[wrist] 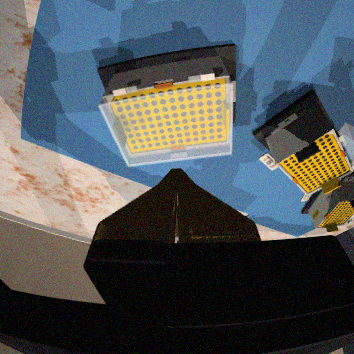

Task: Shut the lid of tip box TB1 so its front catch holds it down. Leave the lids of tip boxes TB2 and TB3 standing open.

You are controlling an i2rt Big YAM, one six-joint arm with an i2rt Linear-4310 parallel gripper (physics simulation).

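Frame: origin at the arm's base, x ahead, y left, z up, level; centimetres.
Where they show: gripper, between the fingertips: (176,176).
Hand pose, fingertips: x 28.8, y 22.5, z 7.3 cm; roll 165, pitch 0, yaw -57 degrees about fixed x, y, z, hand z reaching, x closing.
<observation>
Things, the pixels of their top centre, and the offset from my fingertips. "spot": a spot on its surface instead. Level surfaces: height alone.
- large tip box, centre of its top: (173,140) dz -8.2, dx -3.6, dy -2.1 cm
- TB3, centre of its top: (322,175) dz -8.5, dx +2.7, dy -22.9 cm
- blue mat, height of its surface: dz -16.1 cm
- dark grey panel, a spot on its surface: (165,67) spot: dz -13.8, dx +0.5, dy +1.5 cm
The large tip box (175,117), taken as TB1, is at upper centre; its label does not show. Its clear lid (120,137) lies over the yellow rack, roughly level with it. A pale patch and a small orange piece show at the lid's near edge; whether the catch is engaged cannot be told. My gripper (176,176) is shut and empty, its tips just below that edge in the picture. TB3 (317,160), at right, has its yellow rack uncovered, with its label partly readable. Another box (340,214), apparently TB2, is partly cut off at the right edge.
The boxes are on a blue mat (272,200) with dark shadows across it. A pale, brown-speckled surface (45,185) shows beyond the mat's left and near edges. A dark grey panel (165,67) borders the far side of the large box. TB3 stands to its right.
</observation>
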